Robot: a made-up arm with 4 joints.
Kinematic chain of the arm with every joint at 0, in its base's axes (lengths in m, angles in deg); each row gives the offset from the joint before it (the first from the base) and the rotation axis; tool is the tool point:
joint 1: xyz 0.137 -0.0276 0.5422 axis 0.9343 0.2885 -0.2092
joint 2: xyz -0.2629 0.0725 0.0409 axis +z
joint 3: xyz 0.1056 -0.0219 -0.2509 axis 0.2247 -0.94 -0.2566
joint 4: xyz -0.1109 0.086 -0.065 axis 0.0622 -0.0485 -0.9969
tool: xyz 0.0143 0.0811 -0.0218
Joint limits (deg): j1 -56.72..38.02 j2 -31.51..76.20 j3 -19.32..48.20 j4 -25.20..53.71
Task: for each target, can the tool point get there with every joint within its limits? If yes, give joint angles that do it. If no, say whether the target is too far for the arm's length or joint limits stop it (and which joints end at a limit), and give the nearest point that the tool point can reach.
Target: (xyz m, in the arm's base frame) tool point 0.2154 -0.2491 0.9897
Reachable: no: joint limits stop it (at a limit: joint 1, joint 2, joint 3, joint 4) | nearest point 0.1496 -0.1930 0.3122 | short by 0.683 m
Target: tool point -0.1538 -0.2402 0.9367
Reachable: no: joint limits stop it (at a limit: joint 1, joint 2, joint 3, joint 4) | nearest point -0.1545 -0.3200 0.2991 | short by 0.643 m
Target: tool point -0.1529 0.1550 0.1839
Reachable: yes | joints -9.10 30.18 24.60 -9.09
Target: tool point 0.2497 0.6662 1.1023
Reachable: no: too far | nearest point -0.0578 0.3683 0.5251 | short by 0.719 m
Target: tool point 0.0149 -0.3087 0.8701
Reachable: no: joint limits stop it (at a limit: joint 1, joint 2, joint 3, joint 4) | nearest point 0.1496 -0.1930 0.3122 | short by 0.585 m
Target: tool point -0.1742 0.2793 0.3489
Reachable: yes | joints 16.99 48.83 13.89 35.05
